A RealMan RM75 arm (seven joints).
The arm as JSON. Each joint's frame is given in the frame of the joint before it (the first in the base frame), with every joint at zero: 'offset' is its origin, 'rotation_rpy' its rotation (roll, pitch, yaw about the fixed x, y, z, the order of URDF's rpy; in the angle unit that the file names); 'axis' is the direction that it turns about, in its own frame. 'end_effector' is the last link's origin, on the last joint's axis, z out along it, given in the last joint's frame.
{
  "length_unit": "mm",
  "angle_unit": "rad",
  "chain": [
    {
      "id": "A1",
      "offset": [
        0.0,
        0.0,
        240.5
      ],
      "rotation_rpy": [
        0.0,
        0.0,
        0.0
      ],
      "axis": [
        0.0,
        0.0,
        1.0
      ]
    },
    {
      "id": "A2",
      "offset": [
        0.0,
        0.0,
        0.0
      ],
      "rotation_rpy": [
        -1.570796,
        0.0,
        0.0
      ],
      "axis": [
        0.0,
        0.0,
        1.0
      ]
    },
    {
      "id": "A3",
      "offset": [
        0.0,
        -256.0,
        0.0
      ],
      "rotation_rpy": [
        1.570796,
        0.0,
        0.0
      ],
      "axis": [
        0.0,
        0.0,
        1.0
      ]
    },
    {
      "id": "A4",
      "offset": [
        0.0,
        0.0,
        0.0
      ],
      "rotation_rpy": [
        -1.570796,
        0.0,
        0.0
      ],
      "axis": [
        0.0,
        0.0,
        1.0
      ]
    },
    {
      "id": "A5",
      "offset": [
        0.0,
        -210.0,
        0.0
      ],
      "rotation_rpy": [
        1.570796,
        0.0,
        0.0
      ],
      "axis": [
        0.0,
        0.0,
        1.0
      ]
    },
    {
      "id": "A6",
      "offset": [
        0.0,
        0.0,
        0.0
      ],
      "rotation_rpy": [
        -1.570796,
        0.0,
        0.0
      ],
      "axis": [
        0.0,
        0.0,
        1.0
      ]
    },
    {
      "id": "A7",
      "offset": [
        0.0,
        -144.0,
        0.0
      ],
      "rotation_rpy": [
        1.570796,
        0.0,
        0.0
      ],
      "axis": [
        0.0,
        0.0,
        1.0
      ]
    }
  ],
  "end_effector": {
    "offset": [
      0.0,
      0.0,
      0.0
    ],
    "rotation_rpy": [
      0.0,
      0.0,
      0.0
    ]
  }
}
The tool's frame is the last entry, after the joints.
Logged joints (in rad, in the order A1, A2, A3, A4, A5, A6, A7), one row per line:
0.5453, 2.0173, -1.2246, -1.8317, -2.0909, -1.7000, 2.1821
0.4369, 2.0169, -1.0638, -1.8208, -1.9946, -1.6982, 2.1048
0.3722, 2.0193, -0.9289, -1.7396, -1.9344, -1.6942, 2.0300
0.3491, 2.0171, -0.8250, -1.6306, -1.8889, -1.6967, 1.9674
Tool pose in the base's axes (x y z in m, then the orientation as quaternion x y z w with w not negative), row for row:
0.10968, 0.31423, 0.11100, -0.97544, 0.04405, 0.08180, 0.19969
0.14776, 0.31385, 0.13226, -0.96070, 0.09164, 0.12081, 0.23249
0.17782, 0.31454, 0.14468, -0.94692, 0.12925, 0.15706, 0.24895
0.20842, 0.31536, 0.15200, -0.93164, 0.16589, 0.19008, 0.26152
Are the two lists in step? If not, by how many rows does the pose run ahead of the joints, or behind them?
The pose runs 1 row ahead of the joints: the pose in row i belongs to the joints in row i + 1.
